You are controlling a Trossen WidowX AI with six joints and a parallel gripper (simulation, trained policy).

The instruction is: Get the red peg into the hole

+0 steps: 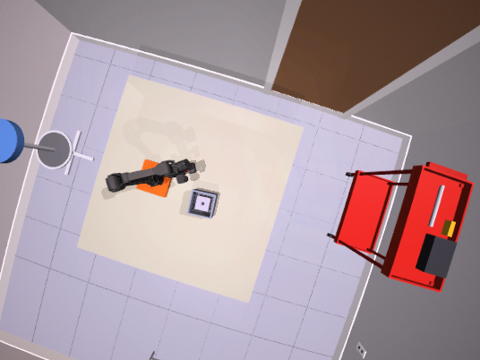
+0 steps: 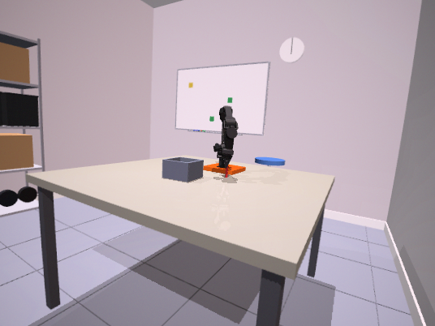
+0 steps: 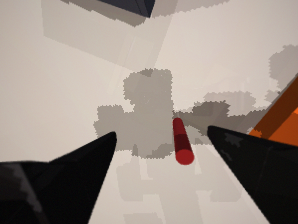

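Right now the red peg is 2 cm behind my gripper tip and 2 cm below it. Round my gripper tip: grey box: 15 cm ahead, 18 cm to the right, 3 cm below; then pale plate: 15 cm ahead, 18 cm to the right, 1 cm below.
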